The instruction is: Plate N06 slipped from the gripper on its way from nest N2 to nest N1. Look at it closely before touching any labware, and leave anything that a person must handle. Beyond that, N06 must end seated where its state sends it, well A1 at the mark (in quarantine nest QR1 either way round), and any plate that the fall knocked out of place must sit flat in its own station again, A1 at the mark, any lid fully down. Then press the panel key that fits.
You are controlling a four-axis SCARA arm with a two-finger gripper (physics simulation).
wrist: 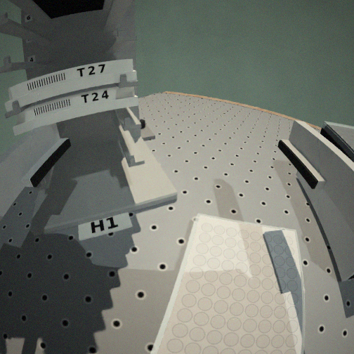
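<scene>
A pale well plate (235, 300) with rows of round wells lies on the perforated deck at the lower centre, running out of the bottom edge. No label or A1 mark can be read on it, so I cannot tell which plate it is. A blue-grey shadow strip falls across its right side. My gripper (173, 125) is open, with one dark pad at the left and one at the right and nothing between them. The plate's far edge shows lower in the view than the pads. Nests N1, N2 and QR1 and the panel do not show.
A grey storage rack marked H1 (104, 224) stands at the left. Plates T27 (91, 71) and T24 (95, 96) sit one above the other in it. A dark-edged object (341, 136) shows at the right edge. The perforated deck (200, 145) runs back to an orange rim.
</scene>
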